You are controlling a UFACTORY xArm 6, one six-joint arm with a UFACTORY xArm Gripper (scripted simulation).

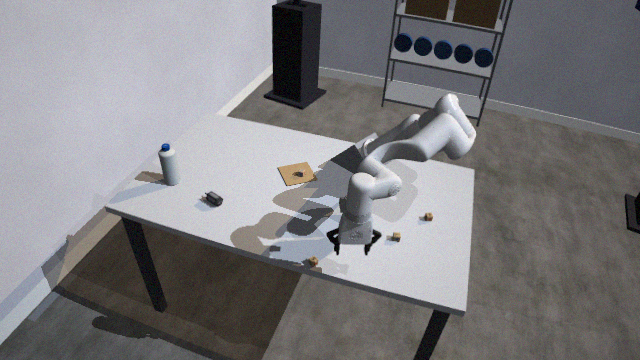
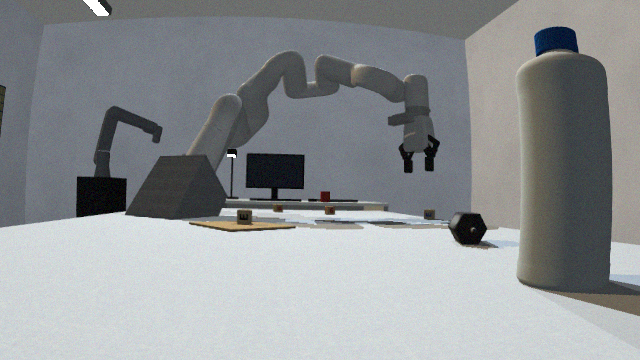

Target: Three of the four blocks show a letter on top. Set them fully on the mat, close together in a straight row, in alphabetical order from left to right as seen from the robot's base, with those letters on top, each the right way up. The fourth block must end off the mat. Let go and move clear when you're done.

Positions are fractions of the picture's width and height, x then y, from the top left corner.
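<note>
My gripper (image 2: 0.65, 0.48) (image 1: 0.55, 0.70). Black hexagonal object (image 2: 0.73, 0.63).
</note>
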